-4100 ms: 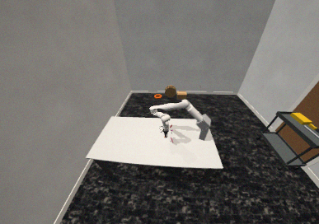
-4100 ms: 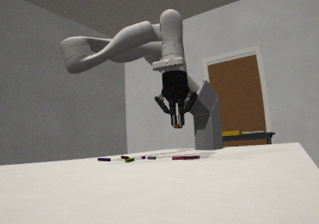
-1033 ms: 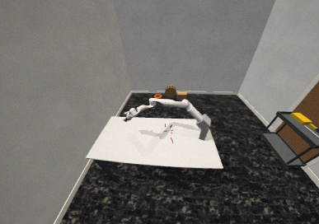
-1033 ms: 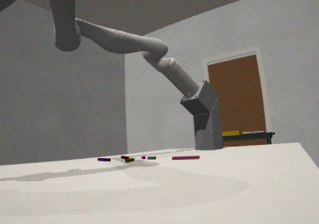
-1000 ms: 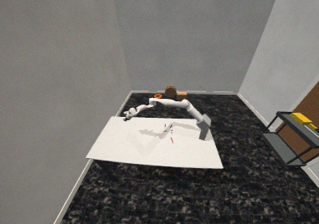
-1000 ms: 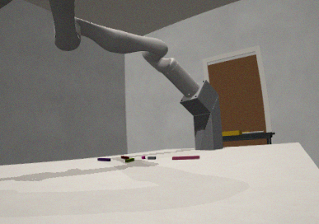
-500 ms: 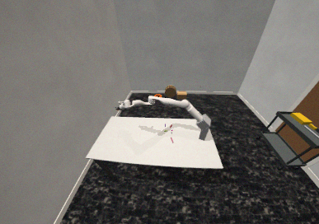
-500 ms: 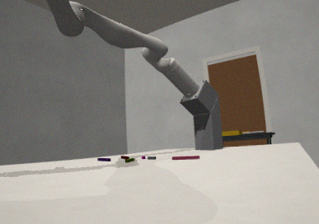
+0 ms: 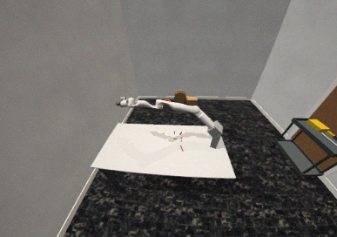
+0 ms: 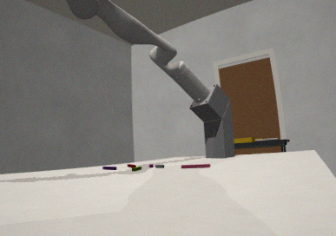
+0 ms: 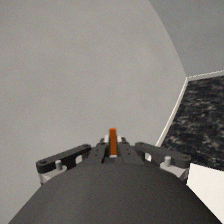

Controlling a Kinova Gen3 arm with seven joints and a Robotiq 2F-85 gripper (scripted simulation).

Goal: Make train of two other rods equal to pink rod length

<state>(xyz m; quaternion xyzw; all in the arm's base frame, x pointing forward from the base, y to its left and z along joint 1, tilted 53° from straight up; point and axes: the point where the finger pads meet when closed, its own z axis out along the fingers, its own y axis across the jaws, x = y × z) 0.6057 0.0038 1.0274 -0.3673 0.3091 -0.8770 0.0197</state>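
Right now the grey rod is 700 mm behind my hand, 420 mm to the left of it and 520 mm below it. The rest, counted from my hand: lime rod 640 mm behind, 360 mm to the left, 520 mm below; then purple rod 670 mm behind, 240 mm to the left, 520 mm below; then orange rod 10 mm ahead, 10 mm to the right.
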